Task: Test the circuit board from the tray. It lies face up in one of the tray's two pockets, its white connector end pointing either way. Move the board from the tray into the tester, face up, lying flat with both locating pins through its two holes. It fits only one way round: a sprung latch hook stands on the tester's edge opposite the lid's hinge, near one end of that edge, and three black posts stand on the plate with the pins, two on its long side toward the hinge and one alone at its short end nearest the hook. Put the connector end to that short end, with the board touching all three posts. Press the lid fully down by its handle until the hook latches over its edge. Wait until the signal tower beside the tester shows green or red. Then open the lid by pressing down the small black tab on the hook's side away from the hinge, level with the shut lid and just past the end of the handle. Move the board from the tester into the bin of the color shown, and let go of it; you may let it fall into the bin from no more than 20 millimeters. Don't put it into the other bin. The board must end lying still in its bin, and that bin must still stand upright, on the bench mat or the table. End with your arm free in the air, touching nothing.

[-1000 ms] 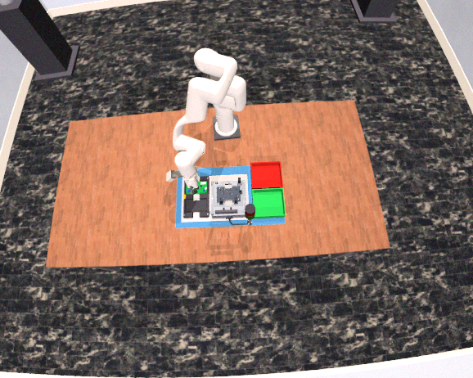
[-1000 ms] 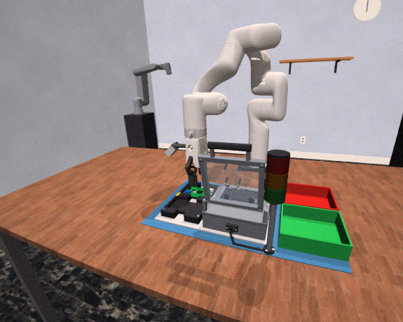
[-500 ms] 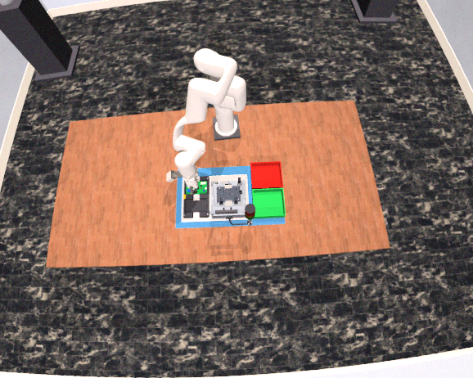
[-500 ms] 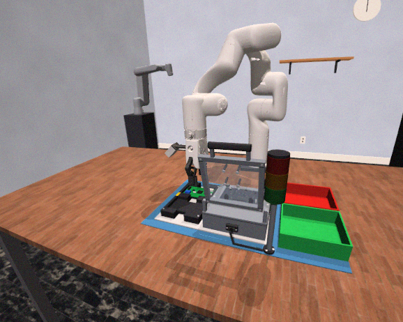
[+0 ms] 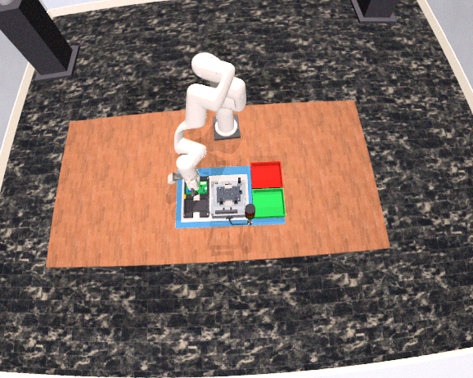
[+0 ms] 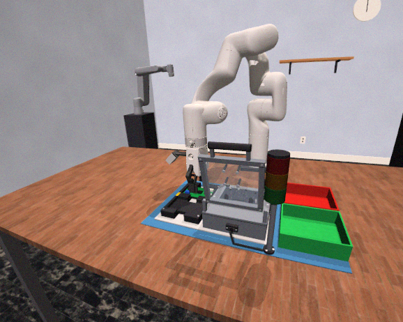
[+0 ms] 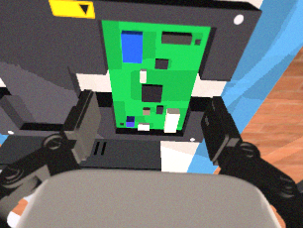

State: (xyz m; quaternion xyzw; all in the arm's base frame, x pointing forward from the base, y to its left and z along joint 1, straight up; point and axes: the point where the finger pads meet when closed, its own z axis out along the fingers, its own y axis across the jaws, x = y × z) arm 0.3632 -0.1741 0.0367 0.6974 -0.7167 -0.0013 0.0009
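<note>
The green circuit board is 30 mm below my hand. The rest, counted from my hand: small black tab (230 mm to the left, 40 mm above); then clear lid (190 mm ahead, 160 mm to the left, 130 mm above); then tester plate (170 mm to the left, 70 mm ahead, 20 mm above).
</note>
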